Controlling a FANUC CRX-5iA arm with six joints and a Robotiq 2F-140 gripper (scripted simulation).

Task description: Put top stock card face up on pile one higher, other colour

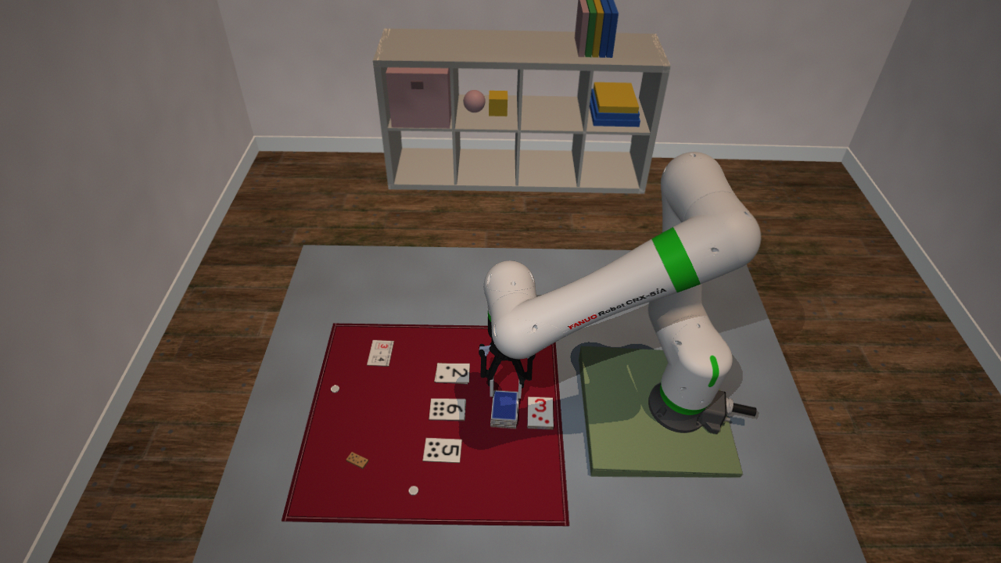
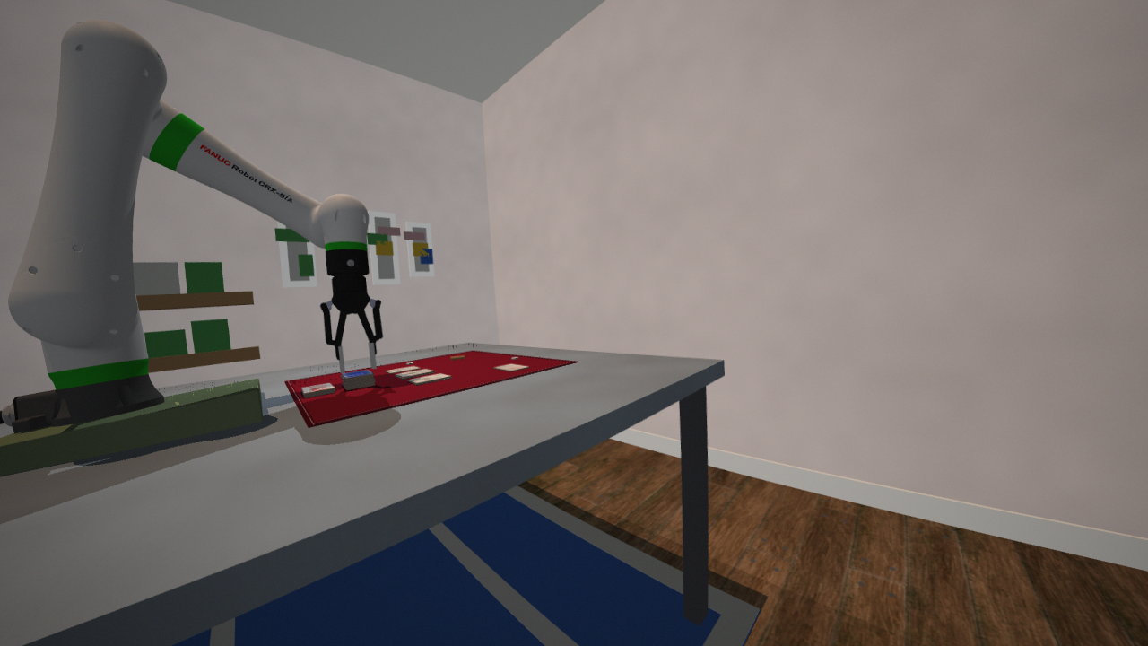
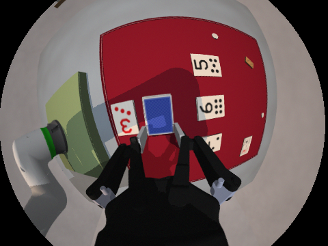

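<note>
My gripper is now 9 cm past the red 3 card, 6 cm above it and 2 cm to the right of it. From my hand the other things lie so: red card cloth (17 cm ahead, 8 cm below, 7 cm to the left); then black 6 card (14 cm ahead, 7 cm below, 6 cm to the left); then black 5 card (17 cm to the left, 12 cm ahead, 7 cm below).
</note>
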